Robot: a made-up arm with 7 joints.
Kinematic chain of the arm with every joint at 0, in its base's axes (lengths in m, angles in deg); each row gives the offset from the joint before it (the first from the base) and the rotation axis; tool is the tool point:
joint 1: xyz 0 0 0.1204 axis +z
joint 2: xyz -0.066 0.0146 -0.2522 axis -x
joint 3: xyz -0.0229 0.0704 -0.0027 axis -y
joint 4: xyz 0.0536 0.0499 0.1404 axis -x
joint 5: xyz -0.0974 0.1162 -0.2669 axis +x
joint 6: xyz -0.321 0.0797 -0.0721 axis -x
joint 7: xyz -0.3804 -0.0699 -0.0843 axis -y
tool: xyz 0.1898 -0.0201 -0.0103
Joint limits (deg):
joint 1: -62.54..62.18
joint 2: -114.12..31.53
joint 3: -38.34..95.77
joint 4: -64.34..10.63
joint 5: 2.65..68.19
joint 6: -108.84..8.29
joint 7: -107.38..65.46
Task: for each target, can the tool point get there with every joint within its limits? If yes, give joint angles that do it. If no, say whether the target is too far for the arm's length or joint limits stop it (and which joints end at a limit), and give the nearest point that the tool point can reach.
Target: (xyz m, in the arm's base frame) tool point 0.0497 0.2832 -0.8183
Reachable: yes | joints -6.87 10.46 80.25 -8.92 29.26 -77.73 41.51
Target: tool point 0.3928 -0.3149 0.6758
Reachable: no: joint limits stop it (at a limit: joint 1, joint 3, joint 4) | nearest point 0.2795 -0.4665 0.6290 | short by 0.195 m
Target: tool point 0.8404 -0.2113 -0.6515
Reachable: no: joint limits stop it (at a limit: joint 1, joint 3, joint 4, joint 5) | nearest point 0.7909 -0.1458 -0.6402 | short by 0.083 m
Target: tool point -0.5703 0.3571 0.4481
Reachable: yes | joints -28.24 -95.64 26.30 -42.02 61.98 -47.93 -9.21
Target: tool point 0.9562 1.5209 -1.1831
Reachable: no: too far | nearest point 0.5302 0.8985 -0.7277 | short by 0.881 m
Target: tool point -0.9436 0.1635 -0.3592
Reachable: yes | joints 41.65 -18.97 20.95 -14.15 21.12 -42.92 -51.56
